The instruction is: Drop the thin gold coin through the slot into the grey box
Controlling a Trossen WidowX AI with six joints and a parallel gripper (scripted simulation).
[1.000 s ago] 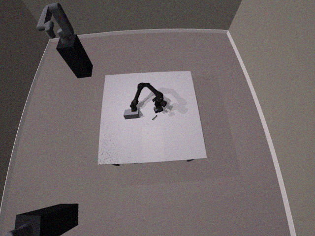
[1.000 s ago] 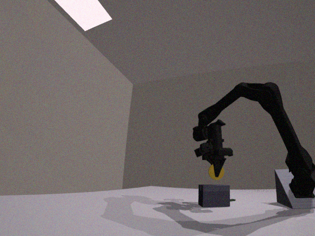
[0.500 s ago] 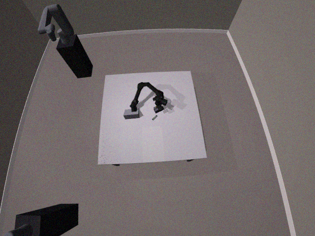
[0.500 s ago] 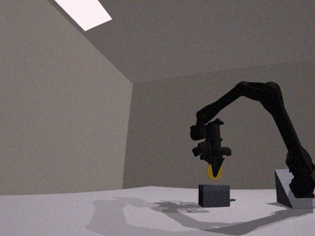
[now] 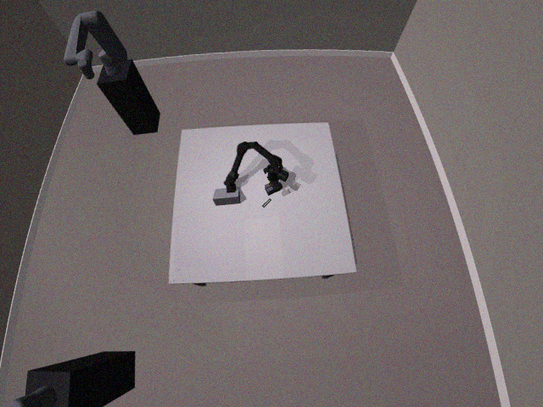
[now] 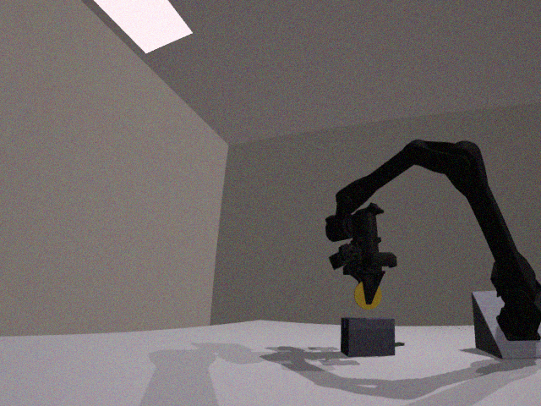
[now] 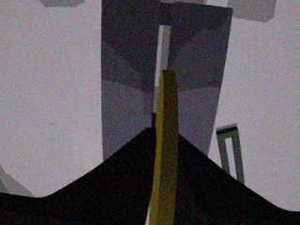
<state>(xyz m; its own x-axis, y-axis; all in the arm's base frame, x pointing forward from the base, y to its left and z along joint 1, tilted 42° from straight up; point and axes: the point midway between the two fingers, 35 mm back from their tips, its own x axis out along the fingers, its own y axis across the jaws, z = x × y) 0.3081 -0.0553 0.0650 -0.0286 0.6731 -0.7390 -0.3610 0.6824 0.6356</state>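
The coin lies 2 cm above my gripper tip.
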